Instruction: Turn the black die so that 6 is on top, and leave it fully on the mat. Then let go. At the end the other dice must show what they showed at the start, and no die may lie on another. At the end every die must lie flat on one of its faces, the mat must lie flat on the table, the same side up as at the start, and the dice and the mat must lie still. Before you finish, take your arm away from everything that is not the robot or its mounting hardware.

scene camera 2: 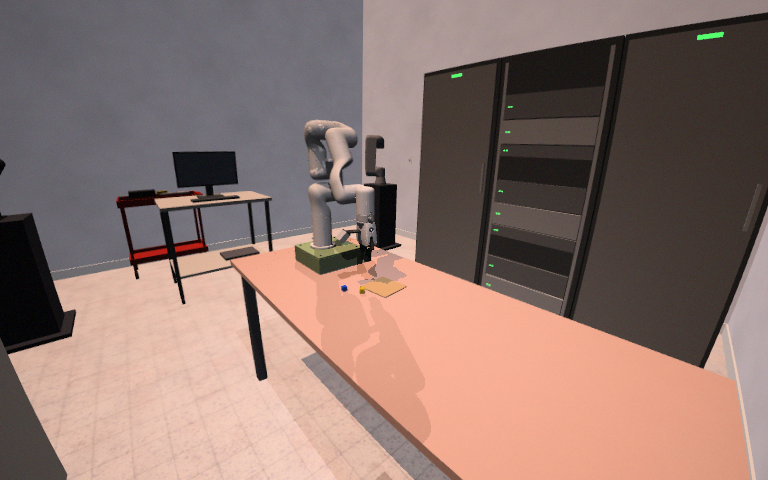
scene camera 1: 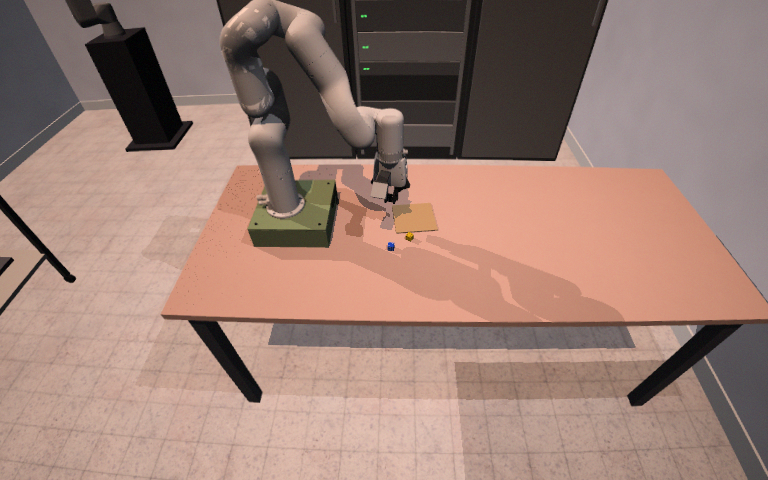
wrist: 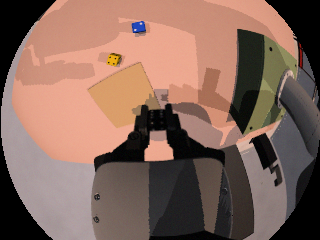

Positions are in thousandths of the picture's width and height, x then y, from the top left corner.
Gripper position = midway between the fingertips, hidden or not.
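Labels:
Gripper: my gripper is visible in the wrist view (489,473), scene camera 1 (508,418) and scene camera 2 (476,543).

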